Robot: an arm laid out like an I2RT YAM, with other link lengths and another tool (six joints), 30 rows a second.
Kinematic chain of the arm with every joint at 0, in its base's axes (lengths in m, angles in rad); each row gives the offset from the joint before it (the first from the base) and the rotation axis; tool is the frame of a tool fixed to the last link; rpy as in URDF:
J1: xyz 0 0 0.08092 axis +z
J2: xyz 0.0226 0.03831 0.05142 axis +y
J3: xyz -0.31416 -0.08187 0 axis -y
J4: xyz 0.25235 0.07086 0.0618 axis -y
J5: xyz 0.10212 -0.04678 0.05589 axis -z
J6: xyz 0.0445 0 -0.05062 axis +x
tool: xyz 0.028 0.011 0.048 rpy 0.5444 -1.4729 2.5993
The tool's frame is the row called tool.
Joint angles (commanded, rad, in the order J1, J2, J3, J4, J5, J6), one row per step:
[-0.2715 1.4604 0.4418 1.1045 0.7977 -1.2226]
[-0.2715 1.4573 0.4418 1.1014 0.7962 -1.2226]
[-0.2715 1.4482 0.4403 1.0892 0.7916 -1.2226]
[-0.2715 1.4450 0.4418 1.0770 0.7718 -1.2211]
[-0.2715 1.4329 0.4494 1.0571 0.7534 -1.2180]
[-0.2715 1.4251 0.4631 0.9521 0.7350 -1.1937]
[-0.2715 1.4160 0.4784 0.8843 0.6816 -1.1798]
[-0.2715 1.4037 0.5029 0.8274 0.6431 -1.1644]
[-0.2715 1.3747 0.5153 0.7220 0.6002 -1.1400]
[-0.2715 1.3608 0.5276 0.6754 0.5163 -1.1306]
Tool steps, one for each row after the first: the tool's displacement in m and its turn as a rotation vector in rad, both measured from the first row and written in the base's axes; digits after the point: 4 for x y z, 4 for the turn. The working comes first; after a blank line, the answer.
Tool pose at each row, in the base's axes (x y z in m, rotation vector in rad; the steps are taken from these numbers as rounded here):
[0.3359 -0.1322 0.2895 1.5178 0.1717 0.7503]
[0.3356 -0.1319 0.2900 1.5178 0.1729 0.7514]
[0.3345 -0.1312 0.2902 1.5204 0.1795 0.7518]
[0.3353 -0.1297 0.2897 1.5243 0.1992 0.7631]
[0.3357 -0.1282 0.2931 1.5238 0.2118 0.7794]
[0.3389 -0.1275 0.2824 1.5812 0.2588 0.7564]
[0.3421 -0.1237 0.2792 1.6117 0.3165 0.7792]
[0.3453 -0.1212 0.2829 1.6283 0.3465 0.8075]
[0.3436 -0.1171 0.2789 1.6788 0.3972 0.8157]
[0.3448 -0.1099 0.2803 1.6978 0.4669 0.8759]

[-0.0003 0.0003 0.0005 -0.0001 0.0001 0.0015]
[-0.0014 0.0010 0.0007 0.0007 0.0046 0.0060]
[-0.0006 0.0025 0.0002 0.0020 0.0109 0.0259]
[-0.0002 0.0040 0.0036 0.0023 0.0088 0.0444]
[0.0030 0.0047 -0.0071 0.0382 0.0680 0.0635]
[0.0062 0.0085 -0.0103 0.0583 0.0982 0.1166]
[0.0094 0.0110 -0.0066 0.0737 0.1046 0.1549]
[0.0077 0.0151 -0.0106 0.1114 0.1447 0.1959]
[0.0089 0.0223 -0.0092 0.1300 0.1565 0.2787]

